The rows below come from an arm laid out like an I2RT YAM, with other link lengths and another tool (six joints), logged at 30 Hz.
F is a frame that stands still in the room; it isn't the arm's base.
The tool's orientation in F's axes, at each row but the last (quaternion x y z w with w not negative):
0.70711, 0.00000, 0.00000, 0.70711
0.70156, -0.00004, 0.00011, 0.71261
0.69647, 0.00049, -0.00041, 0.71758
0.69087, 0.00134, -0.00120, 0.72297
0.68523, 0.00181, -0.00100, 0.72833
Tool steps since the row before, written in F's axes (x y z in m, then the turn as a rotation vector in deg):
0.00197, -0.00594, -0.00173, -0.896, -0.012, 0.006
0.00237, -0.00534, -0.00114, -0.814, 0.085, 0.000
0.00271, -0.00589, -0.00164, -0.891, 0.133, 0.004
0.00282, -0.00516, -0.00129, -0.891, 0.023, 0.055
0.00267, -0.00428, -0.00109, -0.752, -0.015, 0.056
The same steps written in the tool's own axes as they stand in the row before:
0.00197, -0.00173, 0.00594, -0.896, 0.006, 0.012
0.00237, -0.00122, 0.00532, -0.814, 0.002, -0.085
0.00271, -0.00181, 0.00584, -0.891, 0.007, -0.133
0.00282, -0.00151, 0.00510, -0.891, 0.053, -0.021
0.00267, -0.00134, 0.00421, -0.752, 0.052, 0.017

